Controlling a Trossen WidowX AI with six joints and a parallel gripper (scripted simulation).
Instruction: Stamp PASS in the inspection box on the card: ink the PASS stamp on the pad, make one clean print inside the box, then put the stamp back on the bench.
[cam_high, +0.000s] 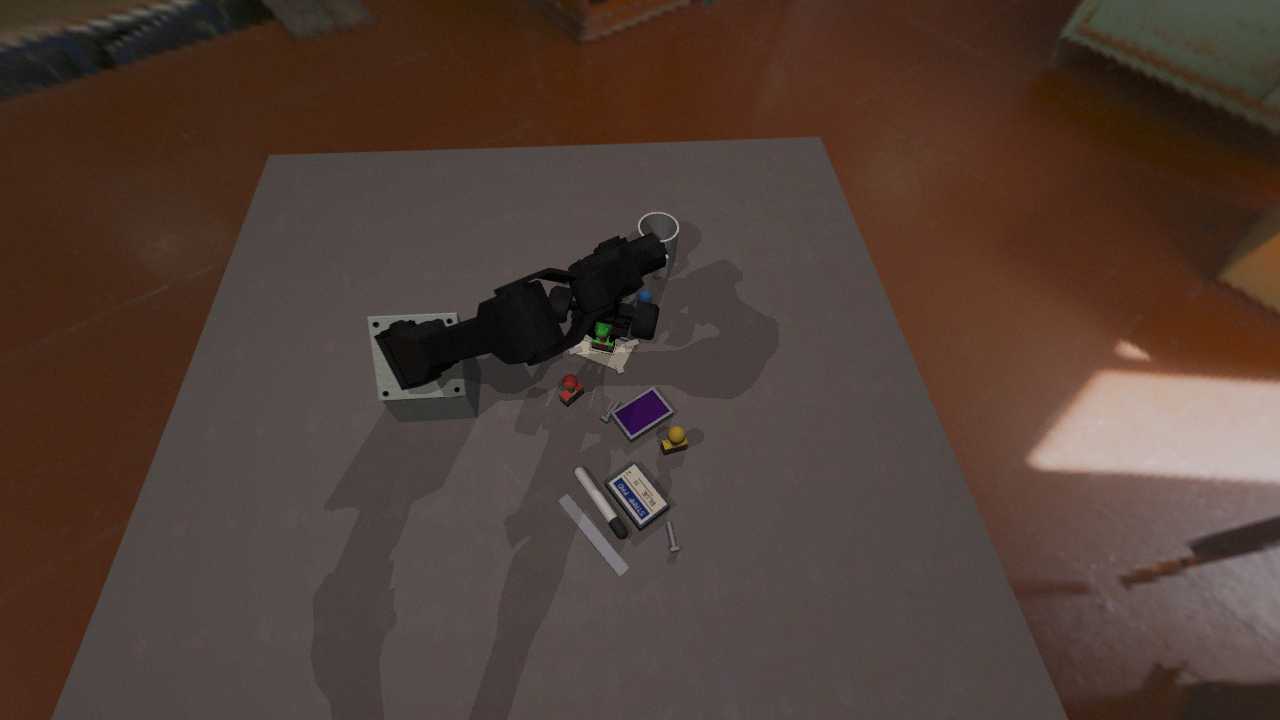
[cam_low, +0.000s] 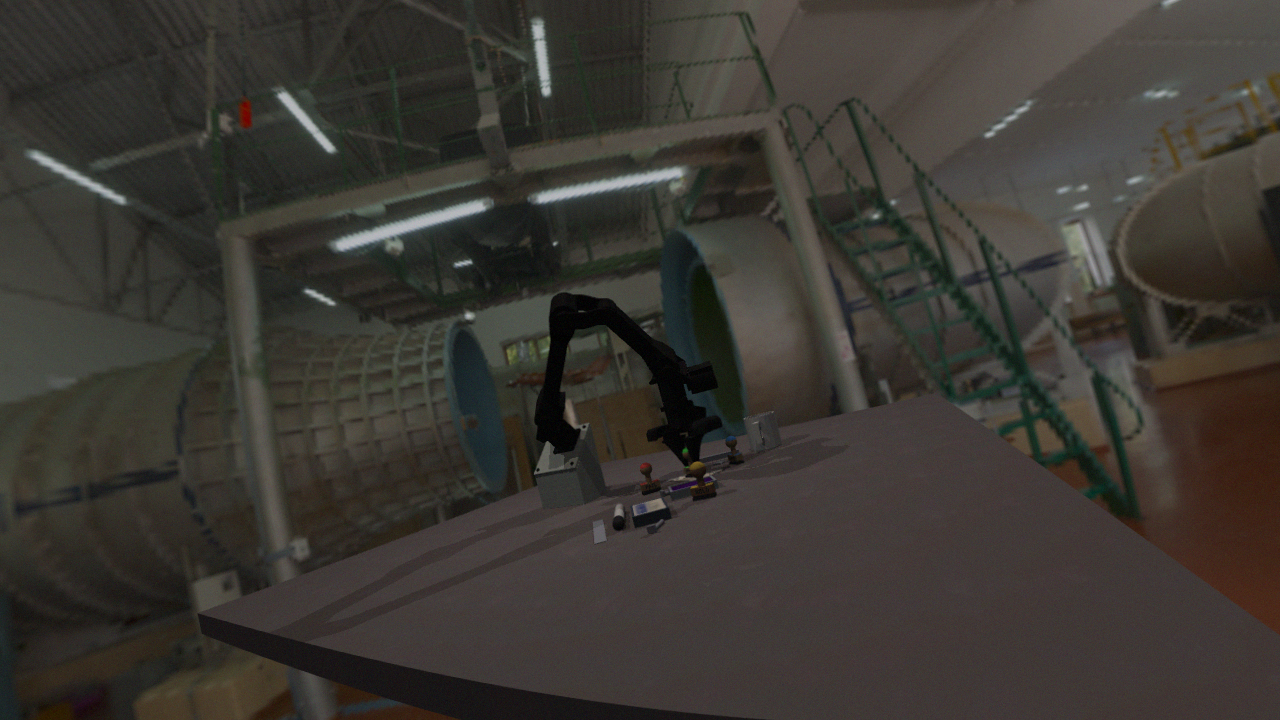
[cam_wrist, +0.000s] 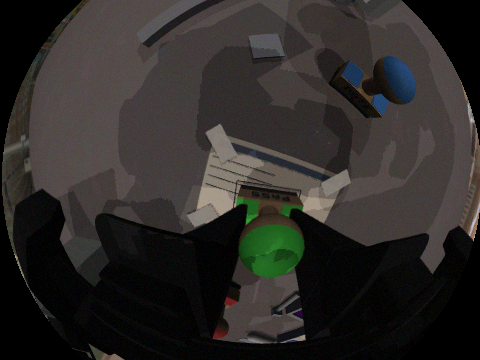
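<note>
Now: the green-knobbed stamp right at my gripper tip. Round my gripper tip: red stamp: 60 mm behind, 100 mm to the right, 10 mm below; blue stamp: 80 mm ahead, 70 mm to the left, 10 mm below; white card: 30 mm below.
</note>
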